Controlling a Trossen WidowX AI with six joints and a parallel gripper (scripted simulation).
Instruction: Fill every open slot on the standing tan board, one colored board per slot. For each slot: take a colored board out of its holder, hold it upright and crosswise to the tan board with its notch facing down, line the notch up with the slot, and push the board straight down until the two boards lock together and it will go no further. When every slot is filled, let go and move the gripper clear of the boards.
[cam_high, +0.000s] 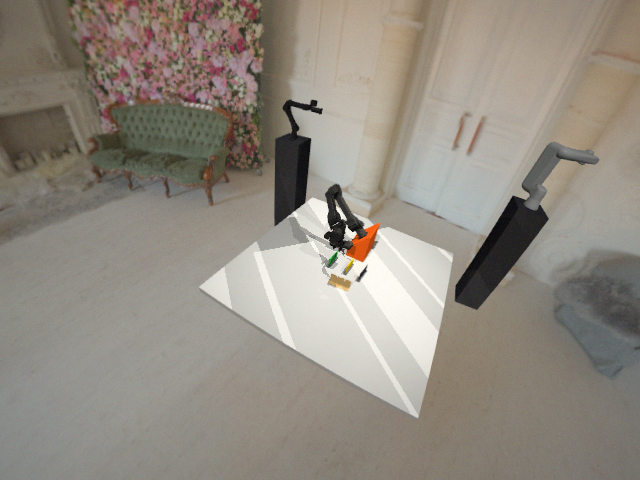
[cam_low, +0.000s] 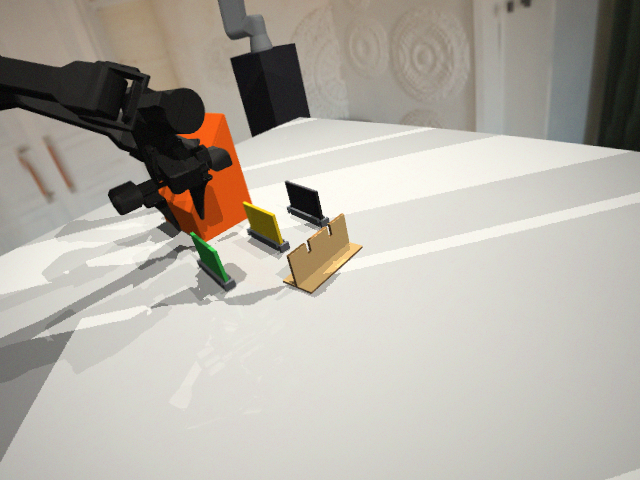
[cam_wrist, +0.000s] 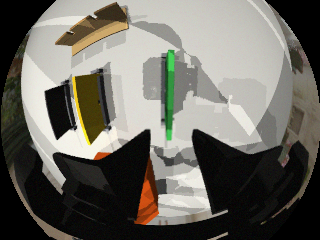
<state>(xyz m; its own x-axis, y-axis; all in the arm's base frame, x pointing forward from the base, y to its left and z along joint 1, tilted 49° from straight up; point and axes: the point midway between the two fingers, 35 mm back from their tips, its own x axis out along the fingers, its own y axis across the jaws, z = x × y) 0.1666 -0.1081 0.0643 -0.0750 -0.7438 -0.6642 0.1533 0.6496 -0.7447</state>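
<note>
My gripper tip is now 30 mm short of the green board and 70 mm above it. Round my gripper tip: tan board (180 mm ahead, 110 mm to the left, 70 mm below); yellow board (30 mm ahead, 110 mm to the left, 70 mm below); black board (40 mm ahead, 210 mm to the left, 70 mm below).
</note>
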